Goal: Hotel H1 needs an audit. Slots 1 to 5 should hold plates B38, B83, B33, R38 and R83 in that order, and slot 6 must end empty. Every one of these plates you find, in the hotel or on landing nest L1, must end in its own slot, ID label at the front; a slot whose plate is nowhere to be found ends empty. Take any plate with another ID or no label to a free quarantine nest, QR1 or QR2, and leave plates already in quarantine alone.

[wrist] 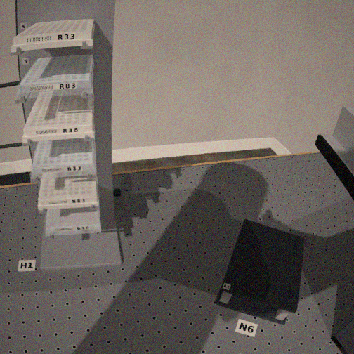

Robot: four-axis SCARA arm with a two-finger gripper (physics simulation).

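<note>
Hotel H1 (103,125) stands at the left of the wrist view with a plate at each of six levels. From the top: white plate R33 (54,37) in slot 6, clear plate R83 (55,87) in slot 5, white plate R38 (57,132), a clear plate (62,169) whose blurred label looks like B33, white plate B83 (67,202), and a clear lowest plate (72,230) whose blurred label looks like B38. Labels face the front. Part of my gripper shows at the right edge; it is open and empty, away from the hotel. L1, QR1 and QR2 do not show.
A dark nest (267,270) with pale corner pieces lies on the perforated deck right of the hotel, behind its N6 tag (246,328). The H1 tag (27,265) lies at the hotel's front left. A dark edge shows at the bottom right. A wall rises behind the deck.
</note>
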